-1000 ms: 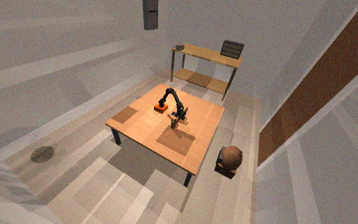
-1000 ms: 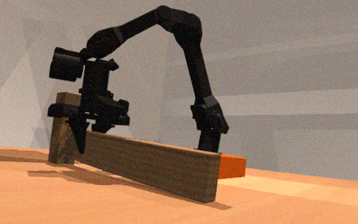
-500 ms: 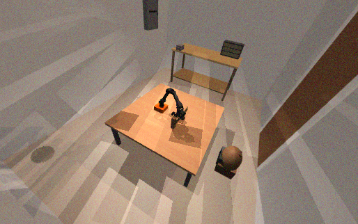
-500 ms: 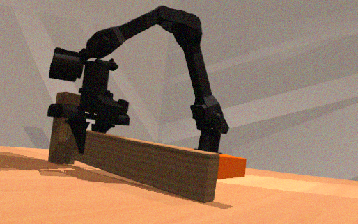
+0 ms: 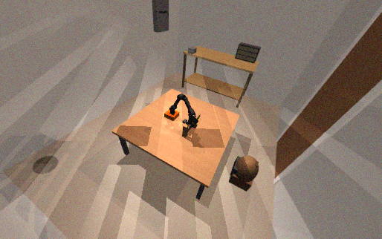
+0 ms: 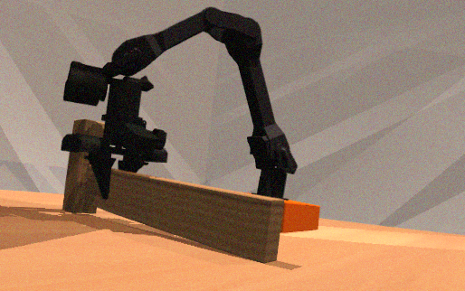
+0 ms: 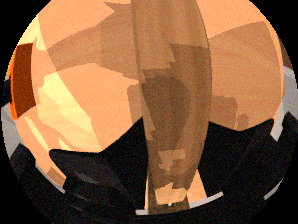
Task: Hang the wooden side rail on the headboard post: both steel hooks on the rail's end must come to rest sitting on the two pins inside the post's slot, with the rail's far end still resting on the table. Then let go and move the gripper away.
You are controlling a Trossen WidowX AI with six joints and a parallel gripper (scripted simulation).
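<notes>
The headboard post lies 110 mm to the right of my gripper tip and 40 mm above it.
</notes>
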